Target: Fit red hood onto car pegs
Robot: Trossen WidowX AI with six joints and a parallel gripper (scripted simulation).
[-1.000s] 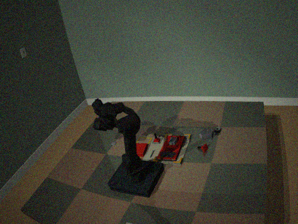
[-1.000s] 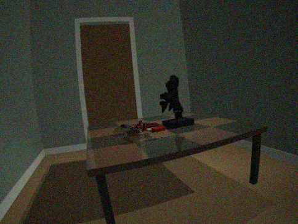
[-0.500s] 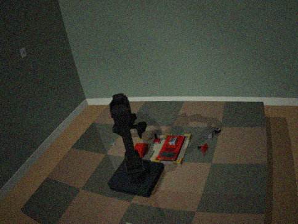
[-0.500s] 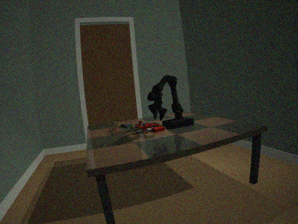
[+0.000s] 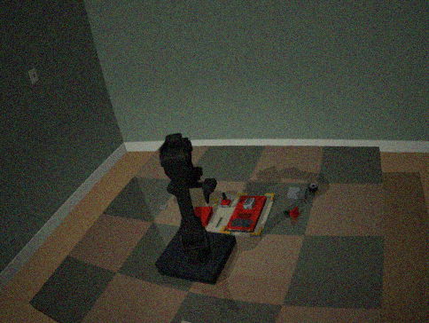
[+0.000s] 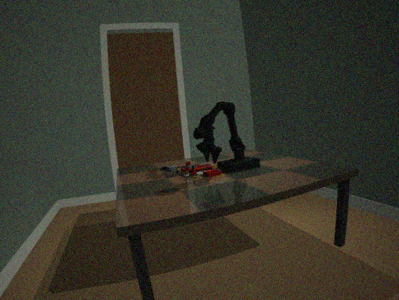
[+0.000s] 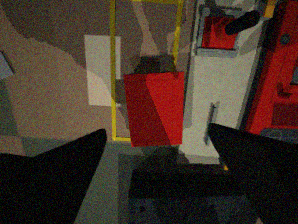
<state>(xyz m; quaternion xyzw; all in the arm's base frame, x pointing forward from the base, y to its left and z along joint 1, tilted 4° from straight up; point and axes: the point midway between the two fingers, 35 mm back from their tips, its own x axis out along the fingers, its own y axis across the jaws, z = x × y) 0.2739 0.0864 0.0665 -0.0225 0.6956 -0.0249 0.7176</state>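
My gripper tip is now 60 mm above the red hood. Round my gripper tip: small dark wheel 160 mm ahead, 450 mm to the right, 70 mm below.
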